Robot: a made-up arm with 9 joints. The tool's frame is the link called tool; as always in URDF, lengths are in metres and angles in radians. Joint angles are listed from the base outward.
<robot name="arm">
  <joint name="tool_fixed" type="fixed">
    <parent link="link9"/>
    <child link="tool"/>
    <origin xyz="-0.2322 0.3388 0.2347"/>
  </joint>
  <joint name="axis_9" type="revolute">
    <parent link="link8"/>
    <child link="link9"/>
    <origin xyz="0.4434 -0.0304 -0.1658"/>
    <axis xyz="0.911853 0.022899 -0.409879"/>
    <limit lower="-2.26" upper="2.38"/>
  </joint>
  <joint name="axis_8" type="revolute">
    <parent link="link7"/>
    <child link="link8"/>
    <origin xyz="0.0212 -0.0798 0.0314"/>
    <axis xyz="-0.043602 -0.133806 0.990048"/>
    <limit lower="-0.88" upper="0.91"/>
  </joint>
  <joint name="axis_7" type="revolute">
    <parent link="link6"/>
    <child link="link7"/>
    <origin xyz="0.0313 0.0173 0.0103"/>
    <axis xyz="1 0 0"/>
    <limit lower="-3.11" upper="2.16"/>
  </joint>
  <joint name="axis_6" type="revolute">
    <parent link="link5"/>
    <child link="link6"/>
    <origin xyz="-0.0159 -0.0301 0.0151"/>
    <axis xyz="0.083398 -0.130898 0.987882"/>
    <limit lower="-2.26" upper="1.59"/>
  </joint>
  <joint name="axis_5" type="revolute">
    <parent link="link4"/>
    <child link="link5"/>
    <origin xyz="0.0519 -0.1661 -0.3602"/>
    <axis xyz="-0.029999 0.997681 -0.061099"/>
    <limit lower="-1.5" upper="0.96"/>
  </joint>
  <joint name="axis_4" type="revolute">
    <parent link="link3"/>
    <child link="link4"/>
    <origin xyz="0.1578 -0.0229 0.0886"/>
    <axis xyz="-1 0 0"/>
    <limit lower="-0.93" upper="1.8"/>
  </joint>
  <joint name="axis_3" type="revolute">
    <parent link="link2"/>
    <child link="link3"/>
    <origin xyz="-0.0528 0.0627 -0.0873"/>
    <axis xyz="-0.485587 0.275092 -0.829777"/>
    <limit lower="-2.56" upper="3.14"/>
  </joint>
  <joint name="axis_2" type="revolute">
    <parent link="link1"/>
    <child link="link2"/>
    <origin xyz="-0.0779 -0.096 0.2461"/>
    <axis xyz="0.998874 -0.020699 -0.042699"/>
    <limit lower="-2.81" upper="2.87"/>
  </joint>
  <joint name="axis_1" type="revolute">
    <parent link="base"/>
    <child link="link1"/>
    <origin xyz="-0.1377 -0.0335 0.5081"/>
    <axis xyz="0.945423 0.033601 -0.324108"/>
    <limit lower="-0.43" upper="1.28"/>
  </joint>
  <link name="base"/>
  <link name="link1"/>
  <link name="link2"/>
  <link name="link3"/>
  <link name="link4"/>
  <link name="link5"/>
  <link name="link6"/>
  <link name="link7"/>
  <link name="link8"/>
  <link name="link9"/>
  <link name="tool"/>
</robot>
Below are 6 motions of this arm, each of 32 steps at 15 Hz.
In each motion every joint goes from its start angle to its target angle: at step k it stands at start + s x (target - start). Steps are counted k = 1, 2, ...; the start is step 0. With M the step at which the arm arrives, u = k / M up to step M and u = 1 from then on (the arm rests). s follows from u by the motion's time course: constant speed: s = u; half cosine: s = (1 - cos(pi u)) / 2; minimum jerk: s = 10 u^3 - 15 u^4 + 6 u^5.
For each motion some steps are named. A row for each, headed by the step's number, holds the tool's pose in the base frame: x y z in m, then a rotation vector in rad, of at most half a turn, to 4 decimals.
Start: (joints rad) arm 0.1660 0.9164 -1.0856 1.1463 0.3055 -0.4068 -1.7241 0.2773 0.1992
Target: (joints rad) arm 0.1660 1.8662 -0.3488 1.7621 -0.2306 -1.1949 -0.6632 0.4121 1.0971
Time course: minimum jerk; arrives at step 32
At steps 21, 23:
21: 0.3383 -0.5410 0.6218 0.5312 0.0641 -1.2951
23: 0.2794 -0.5898 0.6129 0.6736 0.0174 -1.3890

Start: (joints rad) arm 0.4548 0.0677 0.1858 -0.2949 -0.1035 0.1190 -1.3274 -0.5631 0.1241
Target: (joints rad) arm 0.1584 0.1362 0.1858 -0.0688 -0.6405 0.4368 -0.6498 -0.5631 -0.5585
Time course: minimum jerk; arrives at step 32
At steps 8, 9, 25, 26, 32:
8: 0.2739 -0.1255 0.4105 -0.5205 -0.1418 -0.8316
9: 0.2698 -0.1272 0.4132 -0.5290 -0.1561 -0.8272
25: 0.1884 -0.1169 0.4379 -0.7958 -0.5228 -0.5730
26: 0.1861 -0.1160 0.4373 -0.8073 -0.5354 -0.5608
32: 0.1818 -0.1142 0.4359 -0.8307 -0.5604 -0.5359

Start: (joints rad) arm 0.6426 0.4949 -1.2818 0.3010 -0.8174 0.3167 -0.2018 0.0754 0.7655
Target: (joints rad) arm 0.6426 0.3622 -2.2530 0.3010 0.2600 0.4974 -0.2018 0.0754 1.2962
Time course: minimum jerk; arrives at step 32
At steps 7, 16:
7: -0.2358 -0.2904 0.8095 1.7209 -1.8561 0.6245
16: -0.2223 -0.3894 0.9715 1.8008 -1.4688 1.3861

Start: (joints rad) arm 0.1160 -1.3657 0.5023 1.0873 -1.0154 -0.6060 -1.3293 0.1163 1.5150
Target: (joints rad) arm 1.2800 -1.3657 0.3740 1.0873 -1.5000 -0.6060 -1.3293 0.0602 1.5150
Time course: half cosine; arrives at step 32
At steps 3, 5, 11, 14, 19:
3: 0.0399 0.0292 0.7289 -1.9111 -1.3310 0.5059
5: 0.0317 0.0216 0.7271 -1.8646 -1.3180 0.4905
11: -0.0165 -0.0146 0.7194 -1.6052 -1.2629 0.4007
14: -0.0513 -0.0353 0.7171 -1.4277 -1.2390 0.3348
19: -0.1162 -0.0698 0.7176 -1.1141 -1.2186 0.2073

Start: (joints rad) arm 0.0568 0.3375 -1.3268 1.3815 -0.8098 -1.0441 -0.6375 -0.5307 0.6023
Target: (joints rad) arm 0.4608 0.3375 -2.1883 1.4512 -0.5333 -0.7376 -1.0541 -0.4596 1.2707
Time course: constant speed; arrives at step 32
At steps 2, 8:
2: -0.0613 -0.4656 1.1331 1.2561 -1.5082 -0.9595
8: -0.1106 -0.4952 1.1030 1.4335 -1.5770 -0.9713

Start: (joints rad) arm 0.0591 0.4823 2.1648 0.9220 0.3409 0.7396 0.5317 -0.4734 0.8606
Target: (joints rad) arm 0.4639 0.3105 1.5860 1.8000 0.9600 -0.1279 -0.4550 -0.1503 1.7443
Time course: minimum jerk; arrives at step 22
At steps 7, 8, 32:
7: -0.4823 -0.8009 0.9611 -0.7503 0.8861 -2.4048
8: -0.4489 -0.8325 0.9615 -0.8724 0.8713 -2.3543
32: -0.0386 -1.0176 0.7810 -1.9385 0.5173 -1.4687

